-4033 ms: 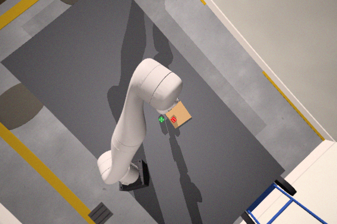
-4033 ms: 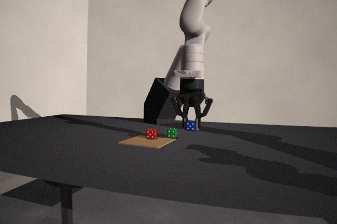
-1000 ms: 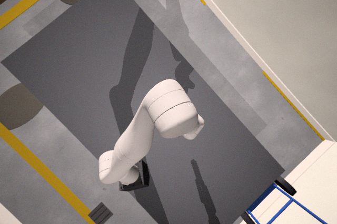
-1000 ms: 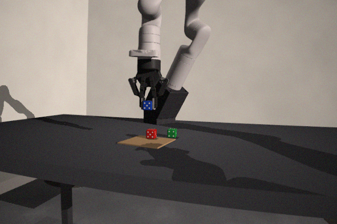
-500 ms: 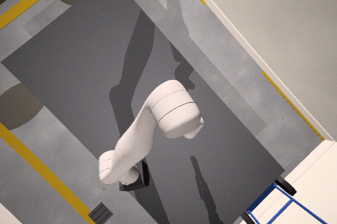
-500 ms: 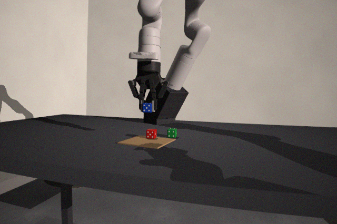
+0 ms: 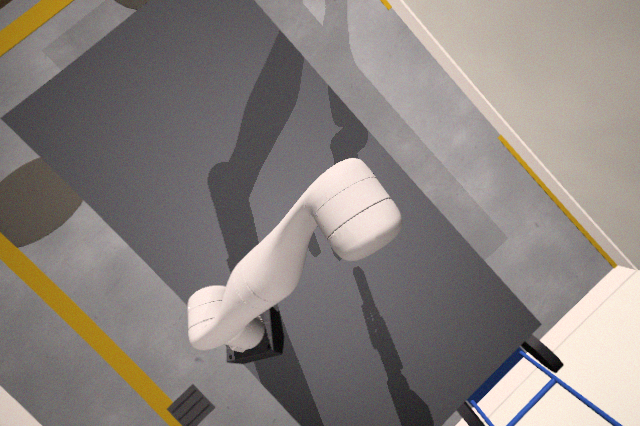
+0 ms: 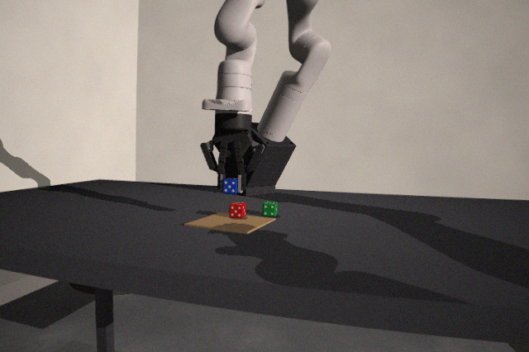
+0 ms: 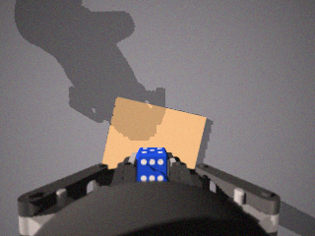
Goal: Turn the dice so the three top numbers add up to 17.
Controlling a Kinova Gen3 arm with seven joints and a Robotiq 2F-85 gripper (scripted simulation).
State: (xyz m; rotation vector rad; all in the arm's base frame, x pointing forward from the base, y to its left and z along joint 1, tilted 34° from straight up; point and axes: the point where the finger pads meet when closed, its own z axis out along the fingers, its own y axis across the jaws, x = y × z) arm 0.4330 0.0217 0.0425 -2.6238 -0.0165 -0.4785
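Now: the tan mat 80 mm below my hand. Round my hand: red die: 50 mm behind, 60 mm below; then green die: 110 mm behind, 50 mm to the left, 70 mm below; then blue die: right at my hand.
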